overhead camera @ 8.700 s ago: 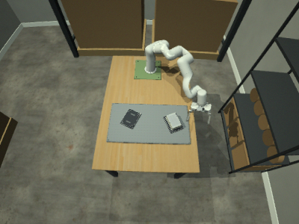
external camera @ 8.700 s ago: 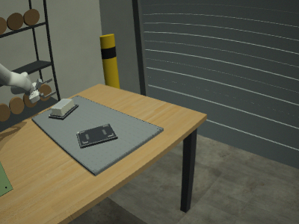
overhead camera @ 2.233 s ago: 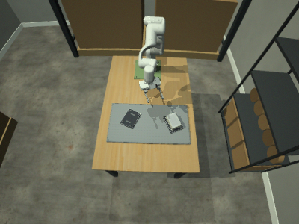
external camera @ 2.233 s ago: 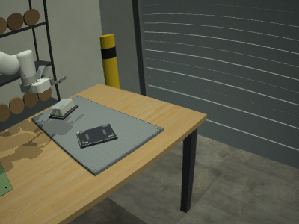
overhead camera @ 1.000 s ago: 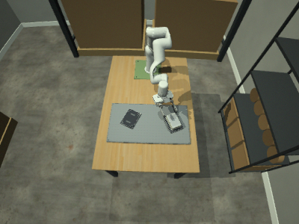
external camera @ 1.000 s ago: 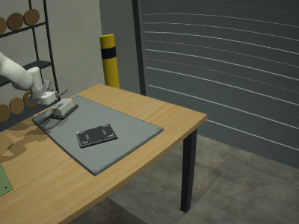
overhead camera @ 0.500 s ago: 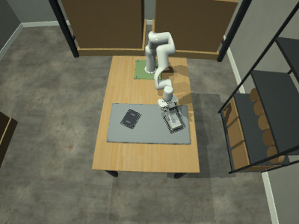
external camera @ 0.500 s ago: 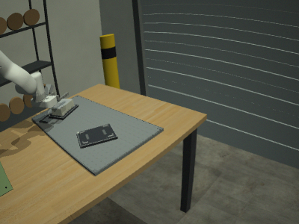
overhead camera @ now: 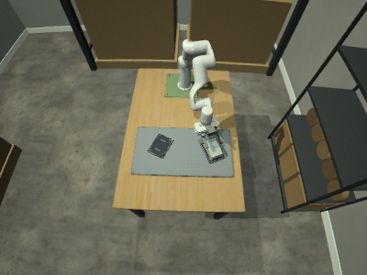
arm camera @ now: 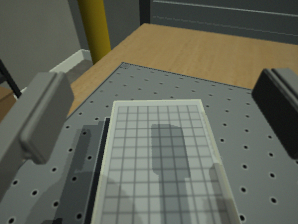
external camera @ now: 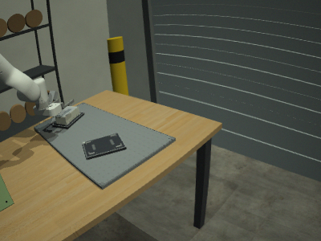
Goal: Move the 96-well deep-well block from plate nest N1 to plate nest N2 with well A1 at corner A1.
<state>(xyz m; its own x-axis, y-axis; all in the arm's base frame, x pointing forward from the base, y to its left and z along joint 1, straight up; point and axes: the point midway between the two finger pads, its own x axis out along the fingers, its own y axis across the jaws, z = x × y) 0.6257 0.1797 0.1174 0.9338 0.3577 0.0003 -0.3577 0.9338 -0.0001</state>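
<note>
Now: hand 8 cm above the white 96-well deep-well block and 1 cm short of it.
</note>
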